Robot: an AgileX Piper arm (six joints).
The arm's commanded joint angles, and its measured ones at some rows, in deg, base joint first. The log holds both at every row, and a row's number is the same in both.
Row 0, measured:
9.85, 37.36, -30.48, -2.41, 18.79, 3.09
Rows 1 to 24, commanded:
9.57, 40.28, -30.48, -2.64, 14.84, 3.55
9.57, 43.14, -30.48, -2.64, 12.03, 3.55
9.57, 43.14, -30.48, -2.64, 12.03, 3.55
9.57, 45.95, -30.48, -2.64, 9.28, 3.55
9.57, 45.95, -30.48, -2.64, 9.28, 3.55
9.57, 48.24, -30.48, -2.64, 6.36, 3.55
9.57, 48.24, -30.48, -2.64, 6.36, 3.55
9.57, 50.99, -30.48, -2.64, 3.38, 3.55
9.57, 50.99, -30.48, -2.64, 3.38, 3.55
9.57, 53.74, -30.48, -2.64, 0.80, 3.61
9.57, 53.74, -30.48, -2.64, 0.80, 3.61
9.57, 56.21, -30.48, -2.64, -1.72, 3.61
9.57, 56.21, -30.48, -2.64, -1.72, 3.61
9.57, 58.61, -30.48, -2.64, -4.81, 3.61
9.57, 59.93, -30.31, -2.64, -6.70, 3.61
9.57, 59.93, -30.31, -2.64, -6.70, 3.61
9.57, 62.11, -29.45, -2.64, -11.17, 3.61
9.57, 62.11, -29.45, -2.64, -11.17, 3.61
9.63, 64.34, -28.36, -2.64, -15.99, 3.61
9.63, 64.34, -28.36, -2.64, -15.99, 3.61
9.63, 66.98, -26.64, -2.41, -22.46, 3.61
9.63, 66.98, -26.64, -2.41, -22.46, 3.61
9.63, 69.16, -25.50, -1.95, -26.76, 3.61
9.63, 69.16, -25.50, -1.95, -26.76, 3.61
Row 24, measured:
9.85, 66.58, -26.87, -2.35, -19.31, 3.15
